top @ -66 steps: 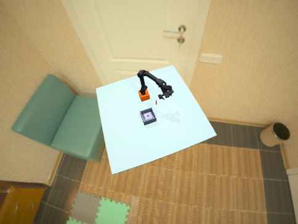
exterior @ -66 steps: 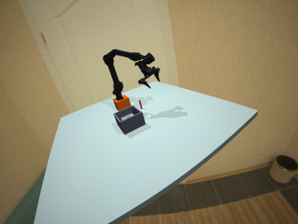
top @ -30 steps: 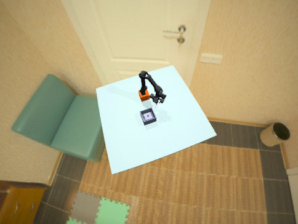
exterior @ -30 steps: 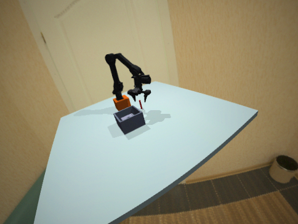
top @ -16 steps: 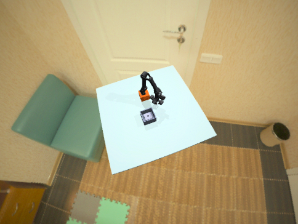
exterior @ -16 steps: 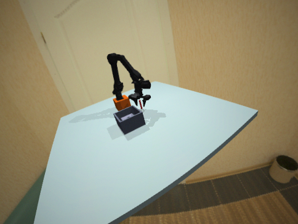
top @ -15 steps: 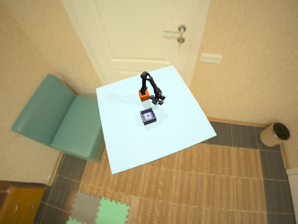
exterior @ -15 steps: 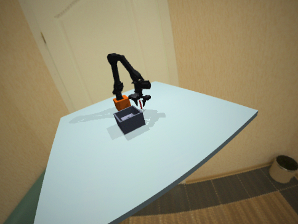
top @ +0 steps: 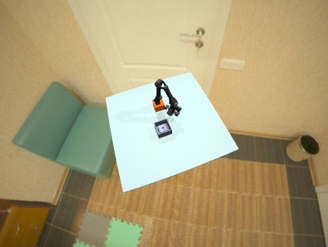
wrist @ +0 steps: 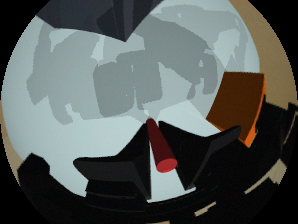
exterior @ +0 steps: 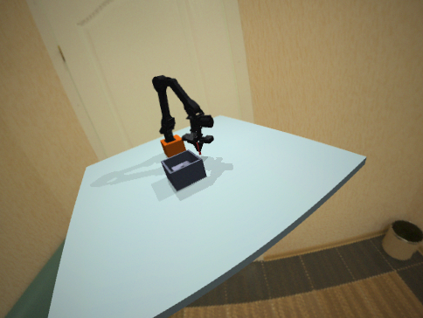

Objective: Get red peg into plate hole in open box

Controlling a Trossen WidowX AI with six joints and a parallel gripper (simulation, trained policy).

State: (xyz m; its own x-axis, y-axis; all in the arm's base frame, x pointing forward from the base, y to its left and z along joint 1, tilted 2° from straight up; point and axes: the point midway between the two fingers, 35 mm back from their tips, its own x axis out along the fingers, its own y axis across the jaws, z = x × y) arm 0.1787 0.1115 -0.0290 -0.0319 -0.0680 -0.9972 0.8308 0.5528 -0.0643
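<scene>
Now: gripper tip 150 mm short of the dark grey box and 160 mm to the left of it. Round my gripper tip: red peg: 20 mm above.
</scene>
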